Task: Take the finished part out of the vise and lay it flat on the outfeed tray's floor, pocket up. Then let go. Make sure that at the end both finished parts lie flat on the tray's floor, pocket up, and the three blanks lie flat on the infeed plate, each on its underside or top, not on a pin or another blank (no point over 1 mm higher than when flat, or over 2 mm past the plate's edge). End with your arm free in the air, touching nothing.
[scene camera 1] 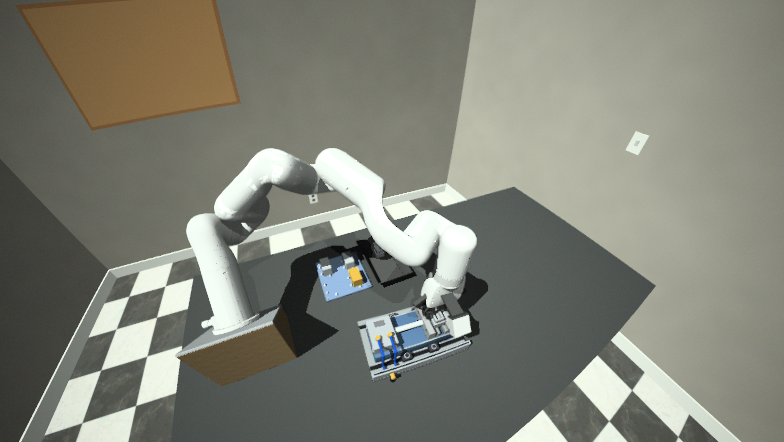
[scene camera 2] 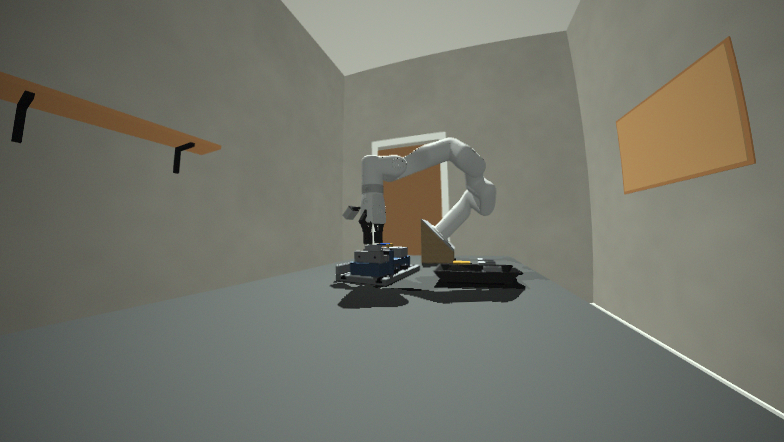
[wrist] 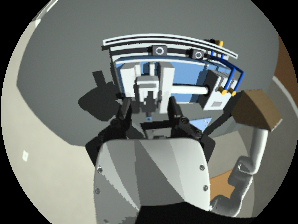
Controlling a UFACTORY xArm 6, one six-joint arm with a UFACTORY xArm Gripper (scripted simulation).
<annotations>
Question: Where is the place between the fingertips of my gripper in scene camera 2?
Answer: At 373, 243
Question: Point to a blue plate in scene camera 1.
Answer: At 338, 283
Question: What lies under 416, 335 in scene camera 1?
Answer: A vise.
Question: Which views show my gripper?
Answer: Scene camera 1, scene camera 2 and the wrist view: all of them.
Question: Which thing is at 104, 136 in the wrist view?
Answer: My gripper.
</annotations>
